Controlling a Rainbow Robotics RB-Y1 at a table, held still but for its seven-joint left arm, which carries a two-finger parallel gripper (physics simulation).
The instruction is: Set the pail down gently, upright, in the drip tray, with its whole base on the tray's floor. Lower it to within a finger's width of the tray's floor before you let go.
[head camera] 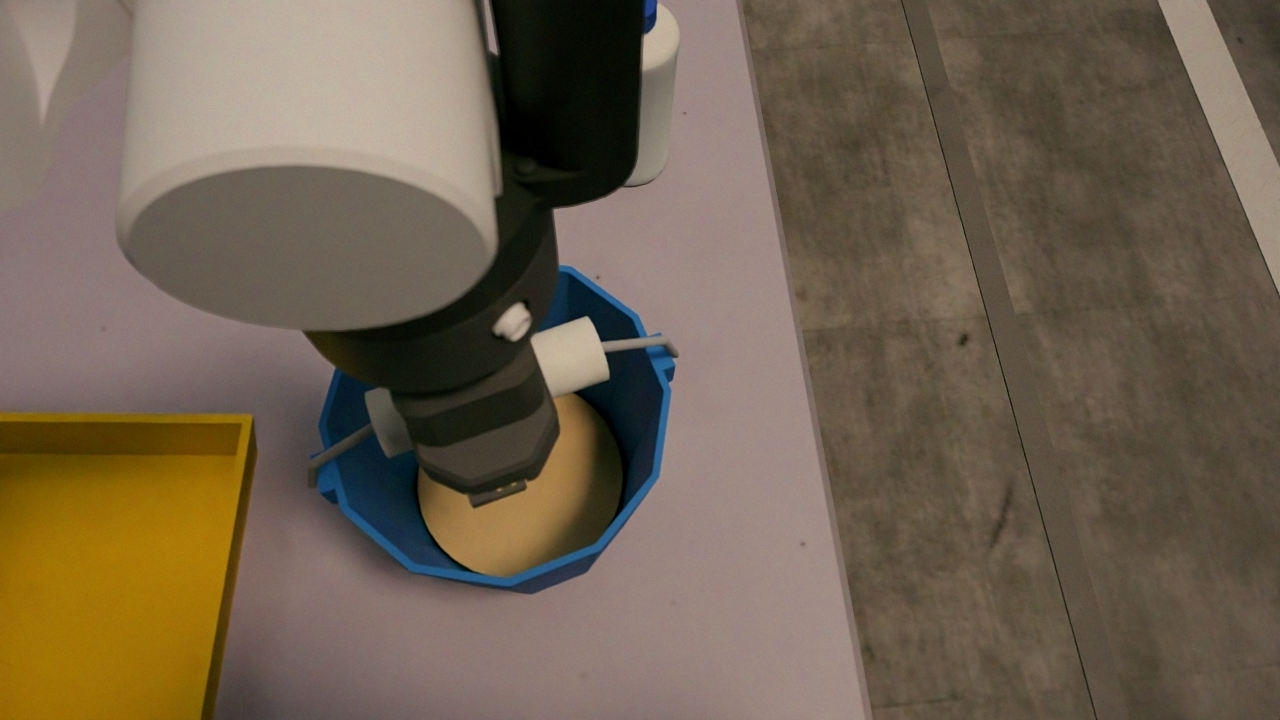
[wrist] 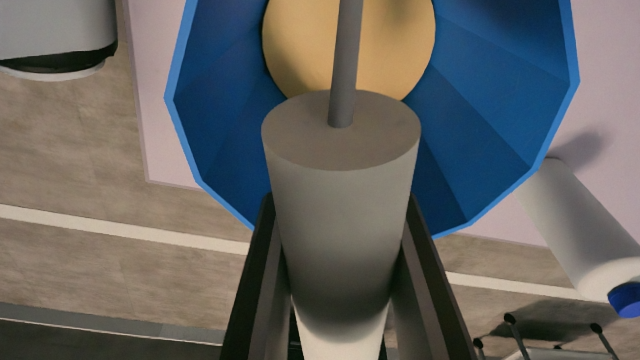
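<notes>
The blue pail (head camera: pixel 646 429) (wrist: pixel 480 130) shows from above, looking upright, with a tan round surface (head camera: pixel 572 492) (wrist: pixel 300 45) inside it. Its thick pale handle grip (head camera: pixel 572 358) (wrist: pixel 342 240) stands over the opening on a grey wire. My gripper (head camera: pixel 487 429) (wrist: pixel 341 200) is shut on this grip, with one finger on each side of it in the wrist view. In the head view the arm hides the fingertips and part of the pail. The yellow drip tray (head camera: pixel 107 555) is left of the pail, with a gap between them in that view. How high the pail's base is cannot be told.
A white bottle (head camera: pixel 657 107) (wrist: pixel 575 215) with a blue cap stands on the pinkish table (head camera: pixel 733 537) (wrist: pixel 605 65), beyond the pail in the head view. The table's right edge runs beside the pail, with floor beyond. A pale rounded body (wrist: pixel 55 30) shows at the wrist view's upper left.
</notes>
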